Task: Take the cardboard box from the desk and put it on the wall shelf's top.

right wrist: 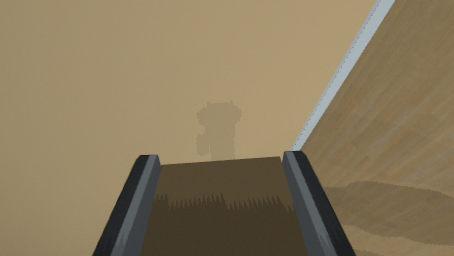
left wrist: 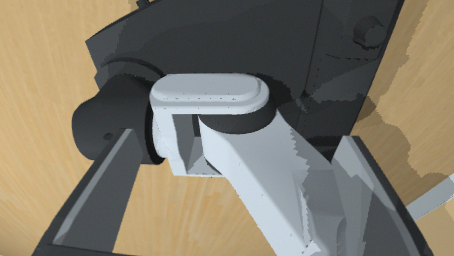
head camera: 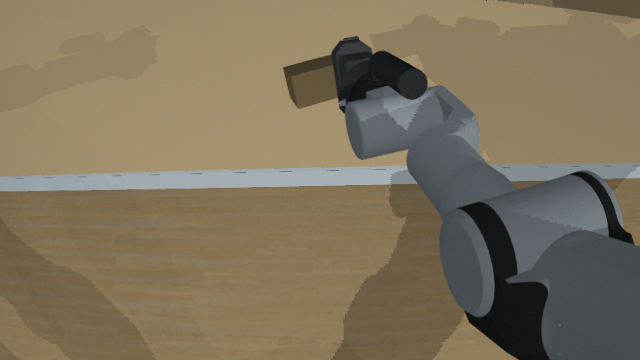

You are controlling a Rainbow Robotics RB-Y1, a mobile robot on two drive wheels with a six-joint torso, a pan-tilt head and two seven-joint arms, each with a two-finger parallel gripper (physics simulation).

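Frame: origin at the robot's base, x left, y back, z up, level; centimetres.
Seen in the pictures: left gripper, fingertip midpoint: [left wrist: 236, 145]; right gripper, fingertip midpoint: [right wrist: 221, 167] [head camera: 341, 68].
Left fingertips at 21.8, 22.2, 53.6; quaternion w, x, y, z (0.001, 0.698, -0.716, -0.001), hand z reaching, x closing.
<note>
Pixels of each thing's top centre, then the offset from my left fingertips to it, as dx, dy, dz. "spot": a spot on its surface instead. Level surfaces: height alone.
- brown cardboard box, middle of its top: [head camera: 319, 59] -40.3, -64.2, +43.7
- wooden floor, its level: dz -53.4
- light grey body part, surface spot: [left wrist: 210, 90] spot: -11.6, +4.8, -23.2
The brown cardboard box [head camera: 312, 85] [right wrist: 225, 182] is between the fingers of my right gripper [head camera: 345, 75] [right wrist: 221, 167], which is shut on it. In the head view its free end sticks out to the left of the gripper, in front of the tan wall. In the right wrist view the box fills the space between both fingers. My left gripper [left wrist: 236, 145] is open and empty, its two fingers wide apart. A dark brown edge [head camera: 595, 7] shows at the top right of the head view; it may be the wall shelf, whose top cannot be made out. The desk does not show.
The tan wall [head camera: 210, 100] [right wrist: 125, 75] meets the wooden floor [head camera: 225, 260] [right wrist: 400, 125] along a white skirting strip [head camera: 240, 179] [right wrist: 345, 72]. In the left wrist view, the robot's dark base [left wrist: 240, 40] and a light grey body part [left wrist: 210, 90] lie beyond the open fingers.
</note>
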